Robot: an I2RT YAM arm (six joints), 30 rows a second.
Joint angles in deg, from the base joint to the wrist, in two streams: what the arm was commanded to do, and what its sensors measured. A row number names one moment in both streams.
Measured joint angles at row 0: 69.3 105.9 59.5 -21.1 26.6 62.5
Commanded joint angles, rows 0 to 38: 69.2 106.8 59.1 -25.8 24.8 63.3; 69.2 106.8 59.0 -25.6 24.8 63.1; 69.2 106.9 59.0 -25.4 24.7 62.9; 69.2 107.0 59.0 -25.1 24.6 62.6; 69.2 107.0 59.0 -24.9 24.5 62.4; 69.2 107.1 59.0 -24.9 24.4 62.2; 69.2 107.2 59.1 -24.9 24.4 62.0; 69.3 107.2 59.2 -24.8 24.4 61.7; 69.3 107.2 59.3 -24.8 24.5 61.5; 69.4 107.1 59.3 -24.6 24.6 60.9; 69.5 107.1 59.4 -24.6 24.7 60.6; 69.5 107.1 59.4 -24.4 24.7 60.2; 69.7 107.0 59.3 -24.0 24.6 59.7; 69.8 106.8 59.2 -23.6 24.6 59.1; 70.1 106.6 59.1 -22.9 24.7 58.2; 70.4 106.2 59.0 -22.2 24.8 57.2; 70.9 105.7 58.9 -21.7 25.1 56.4; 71.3 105.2 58.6 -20.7 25.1 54.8; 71.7 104.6 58.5 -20.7 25.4 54.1; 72.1 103.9 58.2 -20.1 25.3 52.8; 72.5 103.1 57.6 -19.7 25.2 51.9; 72.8 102.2 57.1 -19.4 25.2 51.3; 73.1 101.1 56.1 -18.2 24.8 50.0; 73.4 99.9 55.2 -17.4 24.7 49.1; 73.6 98.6 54.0 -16.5 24.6 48.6; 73.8 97.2 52.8 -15.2 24.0 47.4; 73.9 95.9 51.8 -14.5 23.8 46.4; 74.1 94.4 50.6 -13.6 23.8 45.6; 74.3 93.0 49.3 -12.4 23.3 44.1; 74.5 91.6 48.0 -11.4 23.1 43.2; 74.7 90.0 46.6 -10.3 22.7 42.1; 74.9 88.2 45.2 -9.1 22.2 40.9; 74.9 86.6 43.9 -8.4 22.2 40.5; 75.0 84.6 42.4 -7.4 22.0 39.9; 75.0 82.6 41.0 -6.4 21.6 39.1; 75.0 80.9 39.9 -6.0 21.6 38.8; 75.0 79.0 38.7 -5.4 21.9 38.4; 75.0 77.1 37.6 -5.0 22.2 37.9; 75.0 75.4 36.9 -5.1 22.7 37.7
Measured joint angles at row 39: 74.9 78.5 38.4 -9.0 22.4 40.2
